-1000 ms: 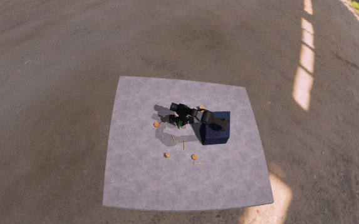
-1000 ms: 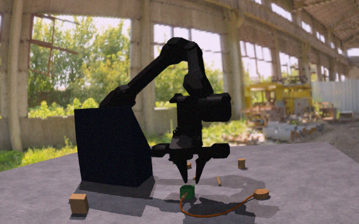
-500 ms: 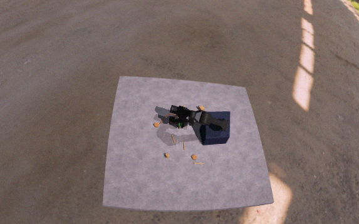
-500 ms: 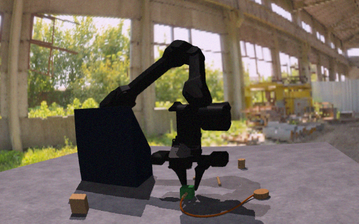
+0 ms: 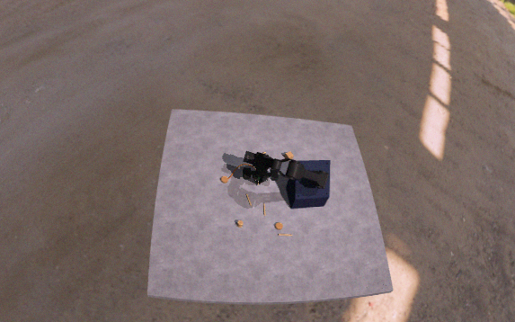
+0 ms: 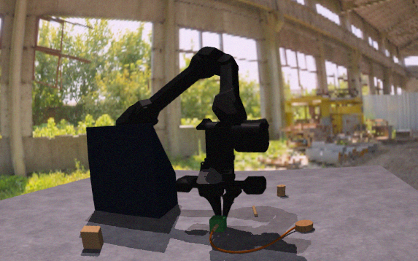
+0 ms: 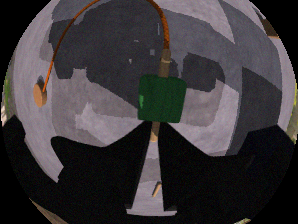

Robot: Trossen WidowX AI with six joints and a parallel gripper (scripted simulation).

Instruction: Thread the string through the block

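Right now my gripper tip is 30 mm to the left of the green block. The rest, counted from my gripper tip: round wooden button (180 mm ahead, 40 mm to the right); short wooden cylinder (150 mm ahead, 250 mm to the left); wooden block (230 mm behind, 180 mm to the right, 10 mm above).
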